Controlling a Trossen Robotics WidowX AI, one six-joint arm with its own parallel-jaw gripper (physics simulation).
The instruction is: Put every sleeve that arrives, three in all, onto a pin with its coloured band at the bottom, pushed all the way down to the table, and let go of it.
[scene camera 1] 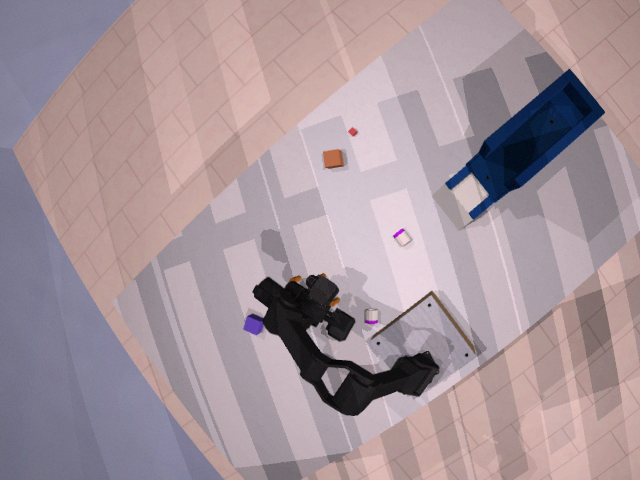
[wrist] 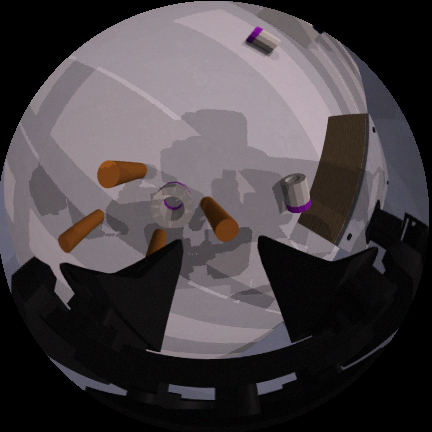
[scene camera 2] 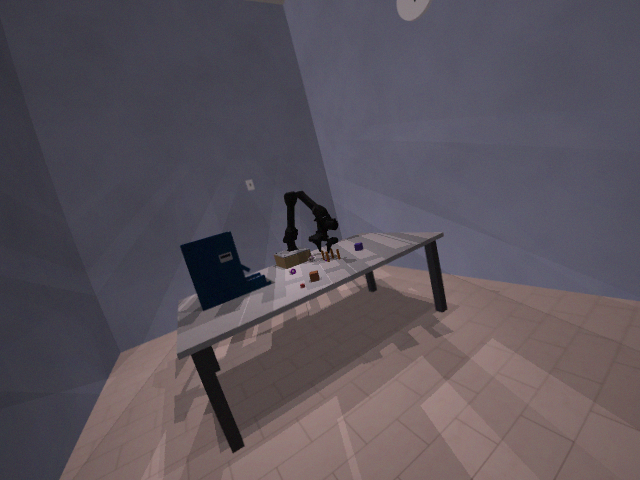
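Note:
Several orange pins (wrist: 220, 220) (scene camera 1: 323, 276) (scene camera 2: 338, 254) stand upright on the table. One pale sleeve (wrist: 160, 212) stands upright between the pins, on no pin, with its purple band at the bottom. A second pale sleeve (wrist: 296, 190) (scene camera 1: 371, 313) lies on its side between the pins and the box. A third sleeve (wrist: 266, 42) (scene camera 1: 403, 238) lies on its side farther off, its purple band at one end. My gripper (wrist: 220, 243) (scene camera 2: 324, 246) is open and empty, above the pins and close to the nearest one. The arm hides its fingertips in scene camera 1.
A box with brown sides (wrist: 340, 170) (scene camera 2: 294, 259) and a grey top stands by the arm's base. A blue chute (scene camera 1: 528, 112) (scene camera 2: 211, 273) with a pale plate (scene camera 1: 469, 193) at its mouth stands across the table. An orange block (scene camera 1: 332, 158), a small red cube (scene camera 1: 352, 131) and a purple cube (scene camera 1: 253, 324) lie around.

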